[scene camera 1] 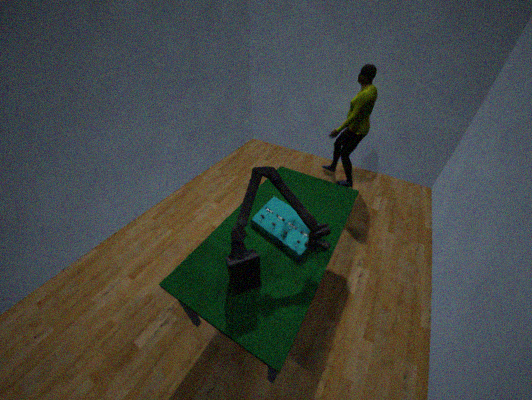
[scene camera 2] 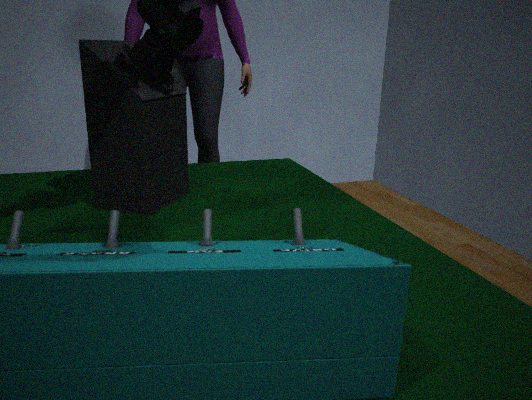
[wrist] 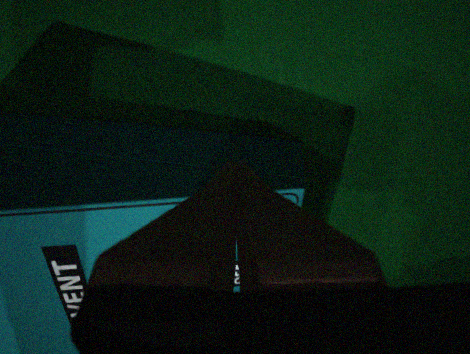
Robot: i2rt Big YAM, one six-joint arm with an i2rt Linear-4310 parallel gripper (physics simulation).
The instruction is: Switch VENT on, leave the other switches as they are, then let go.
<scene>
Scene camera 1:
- switch panel: 276,211
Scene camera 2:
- switch panel: 259,312
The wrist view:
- my gripper: 236,176
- switch panel: 81,186
</scene>
